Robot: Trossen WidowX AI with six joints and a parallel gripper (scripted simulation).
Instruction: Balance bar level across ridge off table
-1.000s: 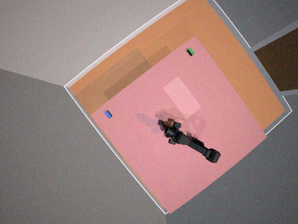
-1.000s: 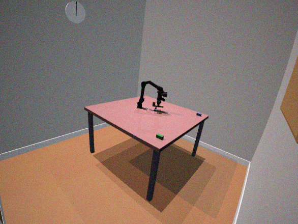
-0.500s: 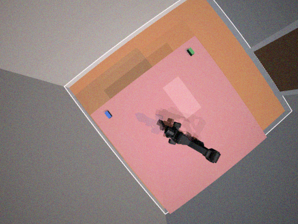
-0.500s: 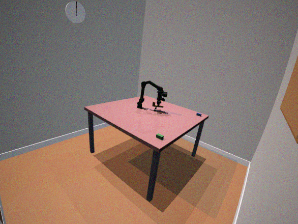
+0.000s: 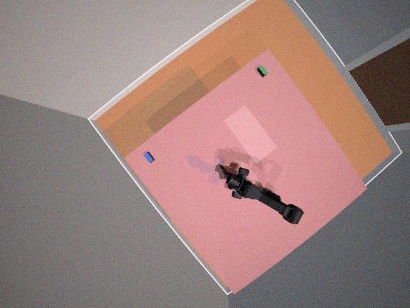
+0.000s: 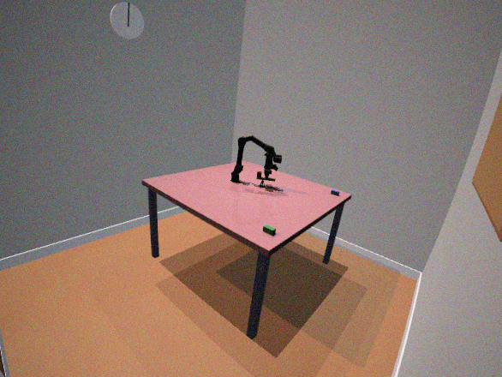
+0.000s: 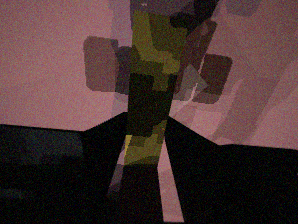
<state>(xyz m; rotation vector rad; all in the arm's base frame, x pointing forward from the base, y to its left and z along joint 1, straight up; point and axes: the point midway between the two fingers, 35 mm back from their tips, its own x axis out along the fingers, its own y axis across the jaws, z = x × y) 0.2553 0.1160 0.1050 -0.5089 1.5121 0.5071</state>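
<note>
My gripper tip is 4 cm above the dark ridge, 2 cm to the left of it and 2 cm past it. The rest, counted from my gripper tip: green block (62 cm to the right, 48 cm ahead, 5 cm below); blue block (48 cm ahead, 38 cm to the left, 5 cm below).
</note>
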